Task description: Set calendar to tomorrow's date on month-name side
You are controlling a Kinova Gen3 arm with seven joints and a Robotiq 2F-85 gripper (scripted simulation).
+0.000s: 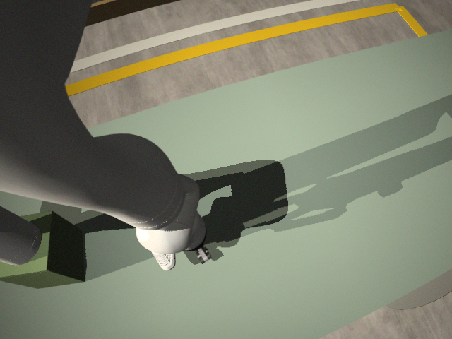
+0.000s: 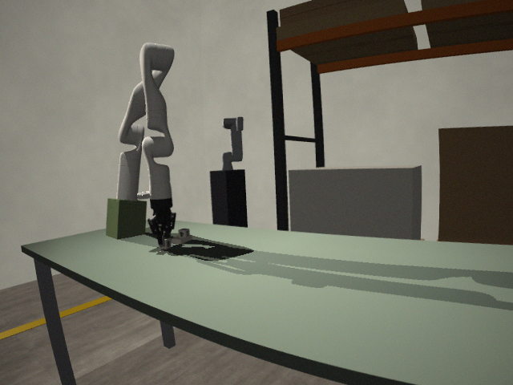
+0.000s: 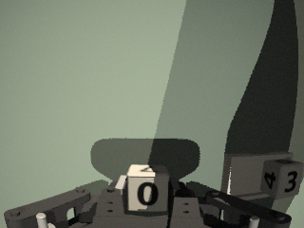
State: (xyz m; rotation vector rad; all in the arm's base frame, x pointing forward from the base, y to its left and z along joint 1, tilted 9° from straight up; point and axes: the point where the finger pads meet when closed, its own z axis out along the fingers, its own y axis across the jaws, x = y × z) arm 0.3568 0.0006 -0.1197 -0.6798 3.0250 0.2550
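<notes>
Now: the white cube 1 cm below my hand. From my hand the other things lie so: white tray: 5 cm behind, 10 cm to the left, 2 cm below.
</notes>
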